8 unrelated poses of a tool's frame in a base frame.
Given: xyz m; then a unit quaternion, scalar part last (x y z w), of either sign.
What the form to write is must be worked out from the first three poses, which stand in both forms.
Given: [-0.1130, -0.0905, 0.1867, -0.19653, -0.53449, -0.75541, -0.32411]
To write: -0.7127, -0.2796, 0.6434, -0.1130; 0.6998, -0.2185, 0.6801, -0.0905; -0.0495, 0.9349, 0.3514, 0.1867; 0, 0, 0, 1
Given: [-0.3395, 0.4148, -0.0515, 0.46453, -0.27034, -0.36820, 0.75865]
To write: 0.5827, 0.3075, -0.7523, -0.3395; -0.8098, 0.2973, -0.5058, 0.4148; 0.0681, 0.9039, 0.4223, -0.0515; 0, 0, 0, 1
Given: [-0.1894, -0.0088, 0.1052, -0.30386, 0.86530, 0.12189, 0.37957]
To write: -0.5272, -0.6184, 0.5828, -0.1894; -0.4333, 0.7856, 0.4416, -0.0088; -0.7310, -0.0197, -0.6821, 0.1052; 0, 0, 0, 1
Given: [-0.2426, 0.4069, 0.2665, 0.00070, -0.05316, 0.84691, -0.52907]
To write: -0.4402, 0.8961, 0.0574, -0.2426; -0.8962, -0.4345, -0.0893, 0.4069; -0.0551, -0.0908, 0.9943, 0.2665; 0, 0, 0, 1
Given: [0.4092, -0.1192, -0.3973, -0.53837, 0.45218, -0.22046, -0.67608]
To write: 0.4939, -0.7850, -0.3740, 0.4092; -0.1888, 0.3231, -0.9273, -0.1192; 0.8488, 0.5286, 0.0114, -0.3973; 0, 0, 0, 1
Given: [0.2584, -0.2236, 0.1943, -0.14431, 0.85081, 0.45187, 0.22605]
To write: -0.8562, -0.4499, 0.2542, 0.2584; -0.0413, 0.5500, 0.8342, -0.2236; -0.5151, 0.7037, -0.4894, 0.1943; 0, 0, 0, 1
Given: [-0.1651, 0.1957, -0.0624, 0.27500, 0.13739, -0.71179, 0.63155]
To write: -0.0510, 0.9746, -0.2179, -0.1651; -0.8235, -0.1645, -0.5429, 0.1957; -0.5650, 0.1518, 0.8110, -0.0624; 0, 0, 0, 1
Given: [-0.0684, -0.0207, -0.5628, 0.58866, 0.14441, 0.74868, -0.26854]
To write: -0.1627, 0.5721, 0.8039, -0.0684; -0.2321, -0.8141, 0.5324, -0.0207; 0.9590, -0.0999, 0.2653, -0.5628; 0, 0, 0, 1
